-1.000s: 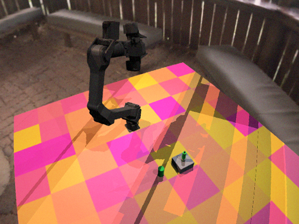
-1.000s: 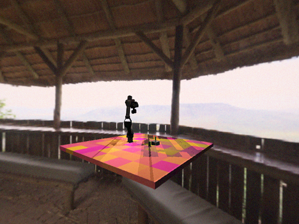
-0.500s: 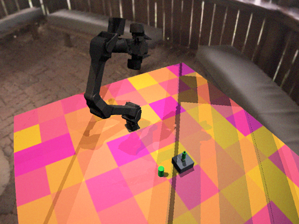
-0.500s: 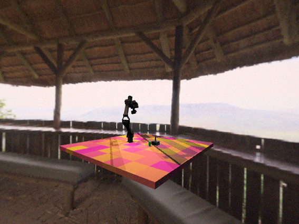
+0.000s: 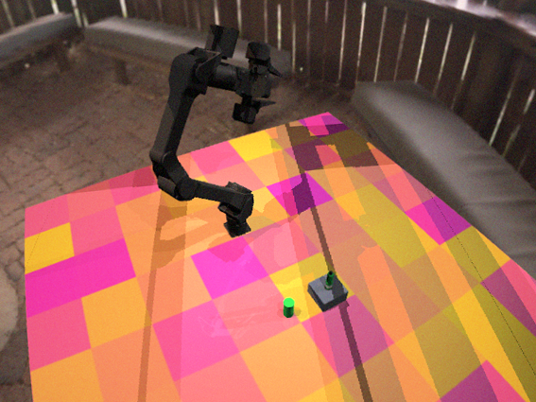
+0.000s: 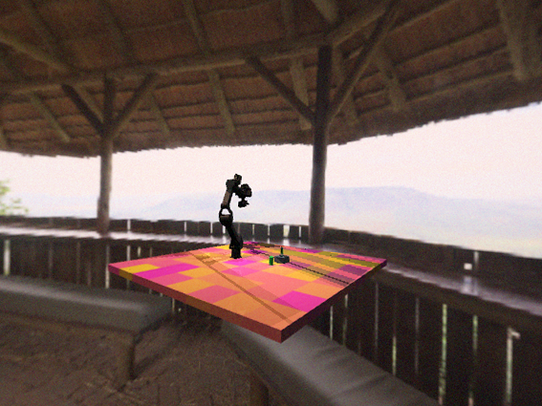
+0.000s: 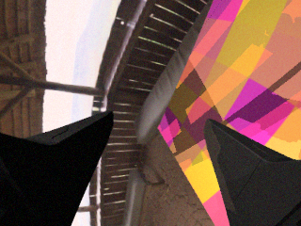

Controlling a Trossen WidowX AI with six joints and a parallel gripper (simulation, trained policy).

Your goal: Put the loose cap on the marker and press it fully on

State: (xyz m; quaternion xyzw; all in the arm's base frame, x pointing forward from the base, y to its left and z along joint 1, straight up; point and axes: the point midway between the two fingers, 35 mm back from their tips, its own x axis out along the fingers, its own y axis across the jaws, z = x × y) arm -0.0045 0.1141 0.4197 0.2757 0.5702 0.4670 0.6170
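The green cap lies 38 cm below my gripper tip, 33 cm ahead of it and 16 cm to the right of it. Also, from my gripper tip: grey holder block 39 cm below, 34 cm ahead, 5 cm to the right.
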